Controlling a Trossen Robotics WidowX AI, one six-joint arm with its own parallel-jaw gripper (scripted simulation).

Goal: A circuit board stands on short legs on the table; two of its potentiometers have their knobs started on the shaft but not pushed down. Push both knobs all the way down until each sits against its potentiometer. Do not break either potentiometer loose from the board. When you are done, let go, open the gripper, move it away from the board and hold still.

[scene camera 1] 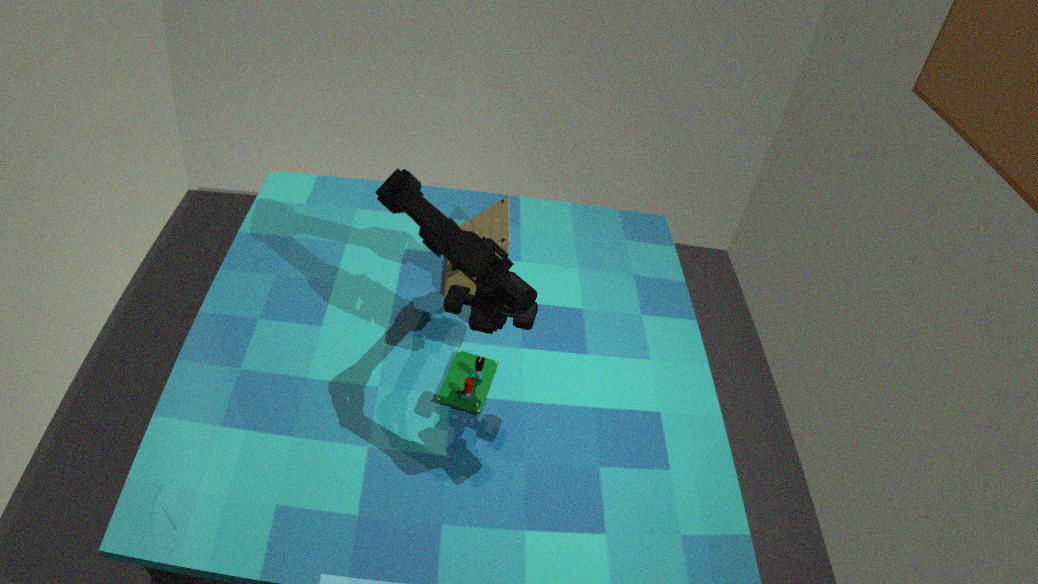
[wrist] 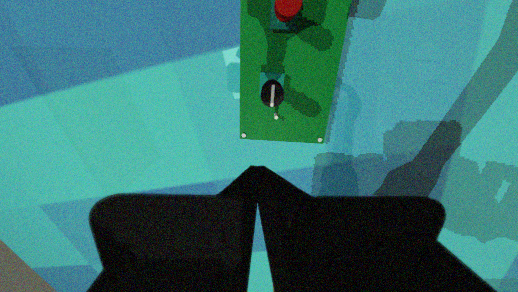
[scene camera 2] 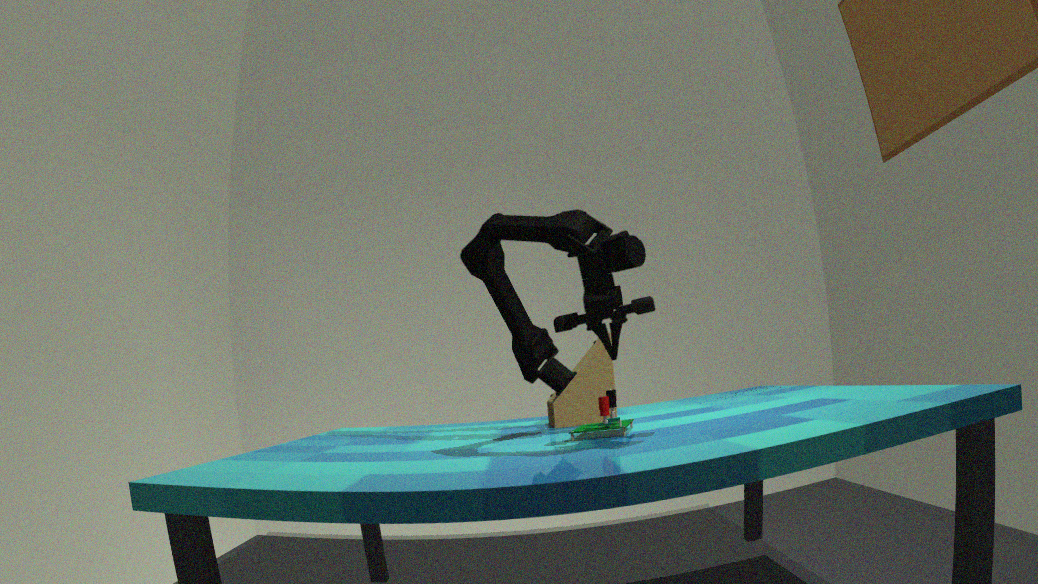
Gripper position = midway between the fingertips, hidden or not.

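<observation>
My gripper (scene camera 2: 614,359), shut and holding nothing, is visible in scene camera 1 (scene camera 1: 490,332) and in the wrist view (wrist: 256,173) as well.
</observation>
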